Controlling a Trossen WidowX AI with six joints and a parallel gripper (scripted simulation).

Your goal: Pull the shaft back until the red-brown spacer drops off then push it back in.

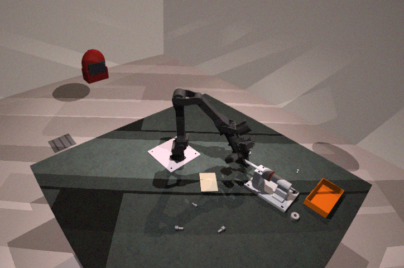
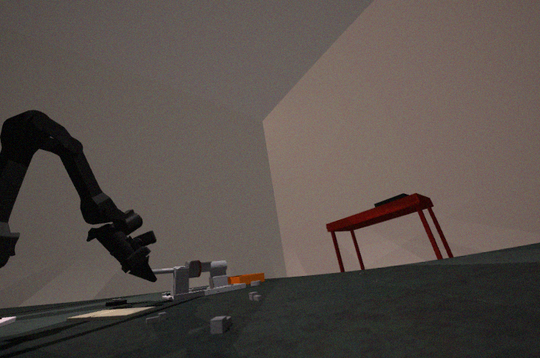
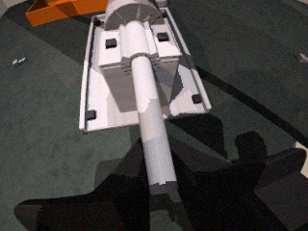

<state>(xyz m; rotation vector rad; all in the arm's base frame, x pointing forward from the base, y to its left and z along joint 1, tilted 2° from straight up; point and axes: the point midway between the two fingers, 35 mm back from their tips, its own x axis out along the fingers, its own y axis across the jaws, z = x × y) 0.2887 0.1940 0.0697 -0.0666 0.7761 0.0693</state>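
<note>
Now: the shaft 6 cm ahead of my gripper tip and 2 cm above it. The rest, counted from my gripper tip: orange tray (36 cm ahead, 16 cm to the left, 5 cm below); then cream pad (8 cm behind, 19 cm to the right, 5 cm below).
</note>
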